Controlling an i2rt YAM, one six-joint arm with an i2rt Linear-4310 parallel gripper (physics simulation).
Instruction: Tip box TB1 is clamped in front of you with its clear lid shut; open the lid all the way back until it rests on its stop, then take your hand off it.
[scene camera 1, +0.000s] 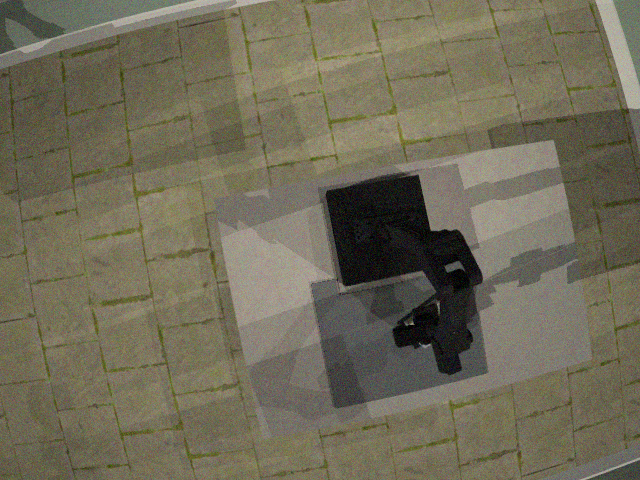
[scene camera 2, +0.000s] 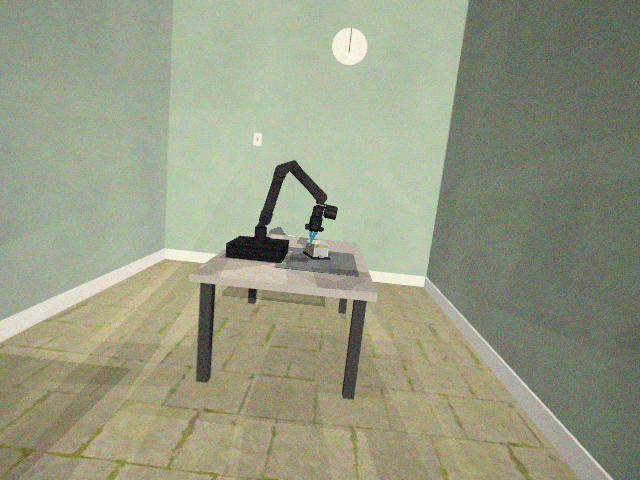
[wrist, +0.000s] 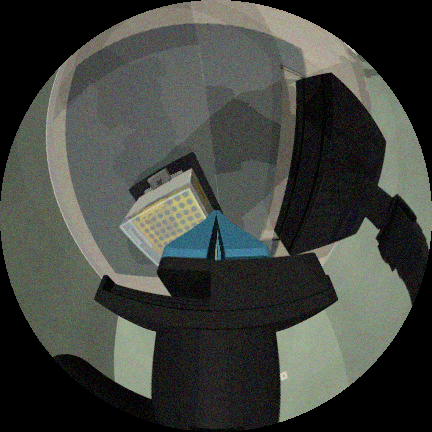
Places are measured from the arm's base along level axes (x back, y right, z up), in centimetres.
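Pixels of known places: gripper, between the fingertips: (scene camera 1: 417, 315) (scene camera 2: 310, 243) (wrist: 215, 215); arm's base, origin of its link: (scene camera 1: 387, 228) (scene camera 2: 260, 240) (wrist: 359, 191).
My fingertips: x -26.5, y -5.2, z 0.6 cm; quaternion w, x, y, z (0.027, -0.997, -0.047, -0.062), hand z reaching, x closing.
Note:
Ahead of a thing's pixels: the offset from my fingertips to its top centre. "*": to the spot under its first point. Level surfaces: height alone.
Tip box TB1 {dx -3.4, dy -4.4, dz +0.5 cm} (scene camera 2: 317, 250) (wrist: 167, 217) is a pale box with a yellow, round-holed rack, held on a black base. A grey part sticks out at one side in the wrist view. Its clear lid {* dx -7.9, dy -3.8, dz +0.4 cm} (wrist: 141, 246) shows as a pale margin beside the rack and looks shut or nearly shut; I cannot tell whether it is slightly raised. In scene camera 1 the arm mostly hides the box. My gripper (scene camera 2: 311, 241) (wrist: 215, 215) is shut, with its blue fingertips together and nothing between them. The tips are at the box's right side in the wrist view; contact is unclear.
The dark mat {dz -7.3 cm} (scene camera 1: 356, 382) (scene camera 2: 341, 263) (wrist: 150, 100) lies under the box on the pale table {dz -7.6 cm} (scene camera 1: 537, 320) (scene camera 2: 237, 276). The black robot base block (scene camera 1: 377, 232) (scene camera 2: 257, 249) (wrist: 335, 165) stands beside the mat. The arm reaches over from it.

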